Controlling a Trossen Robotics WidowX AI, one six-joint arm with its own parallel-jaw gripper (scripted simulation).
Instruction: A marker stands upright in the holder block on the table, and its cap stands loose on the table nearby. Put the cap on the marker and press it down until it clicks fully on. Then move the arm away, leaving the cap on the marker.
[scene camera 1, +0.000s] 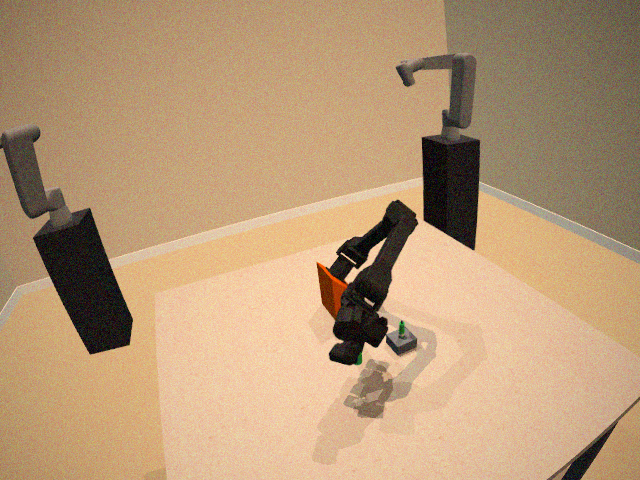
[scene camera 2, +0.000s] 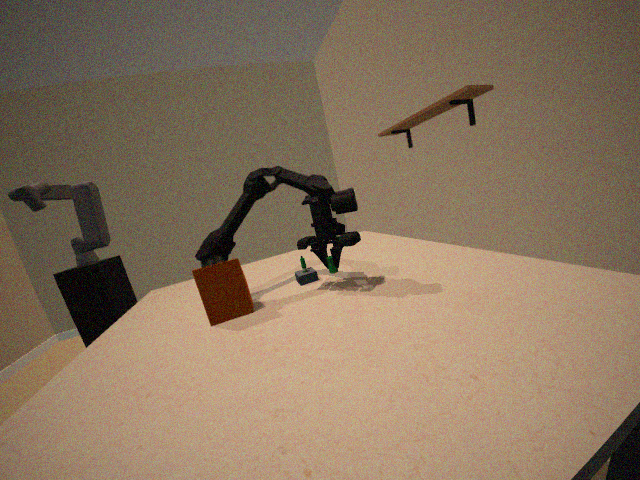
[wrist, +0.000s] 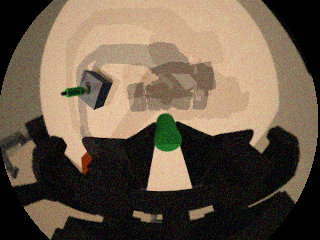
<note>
The gripper (scene camera 2: 333, 268) carries a green marker cap (wrist: 167, 138).
The gripper is seen too in scene camera 1 (scene camera 1: 357, 358) and in the wrist view (wrist: 165, 125).
</note>
